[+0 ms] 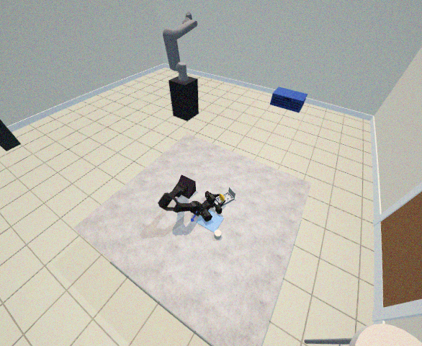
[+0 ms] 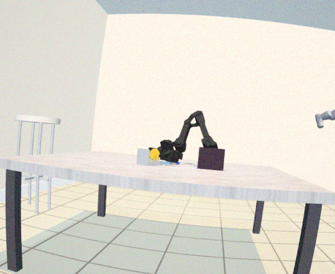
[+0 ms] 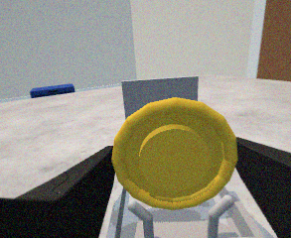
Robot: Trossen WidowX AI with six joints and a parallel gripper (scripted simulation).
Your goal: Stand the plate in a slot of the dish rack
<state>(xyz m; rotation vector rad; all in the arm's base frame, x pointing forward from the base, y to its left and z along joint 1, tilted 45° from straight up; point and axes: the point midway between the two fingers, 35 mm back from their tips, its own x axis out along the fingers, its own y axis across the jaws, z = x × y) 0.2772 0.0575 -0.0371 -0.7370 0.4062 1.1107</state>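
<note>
Right now the grey dish rack is 10 mm ahead of my gripper tip, 20 mm to the left of it and 30 mm below it. Round my gripper tip: light blue mat: 10 mm ahead, 190 mm to the right, 50 mm below; blue utensil: 90 mm behind, 230 mm to the right, 50 mm below; yellow plate: 10 mm to the right.
</note>
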